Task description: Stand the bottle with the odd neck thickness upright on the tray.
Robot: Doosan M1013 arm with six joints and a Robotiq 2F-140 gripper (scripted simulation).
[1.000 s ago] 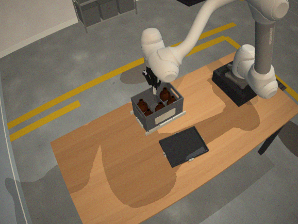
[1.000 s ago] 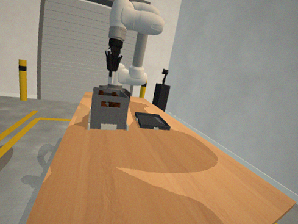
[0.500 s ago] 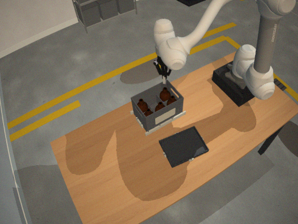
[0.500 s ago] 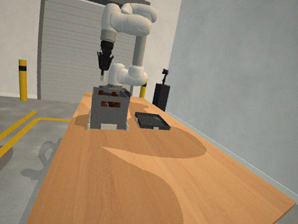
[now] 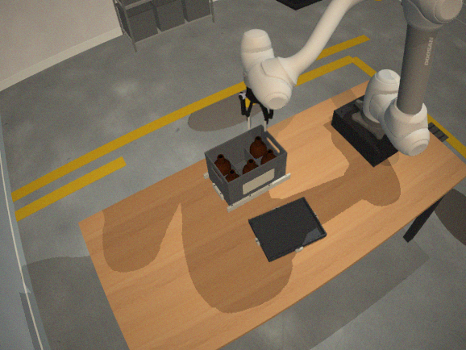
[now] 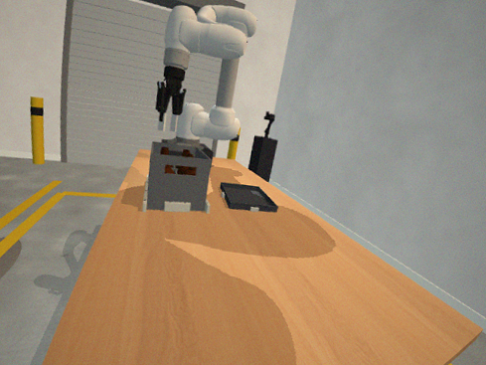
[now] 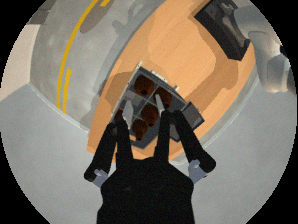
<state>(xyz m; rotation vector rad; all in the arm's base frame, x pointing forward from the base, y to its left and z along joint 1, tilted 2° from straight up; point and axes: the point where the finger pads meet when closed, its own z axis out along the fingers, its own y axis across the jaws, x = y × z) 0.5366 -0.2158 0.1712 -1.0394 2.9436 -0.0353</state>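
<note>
My hand is 90 mm short of the grey crate, 30 mm to the right of it and 170 mm above it. From my hand the other things lie so: dark tray 120 mm ahead, 330 mm to the left, 250 mm below; then glass bottle 100 mm ahead, 70 mm to the left, 170 mm below.
</note>
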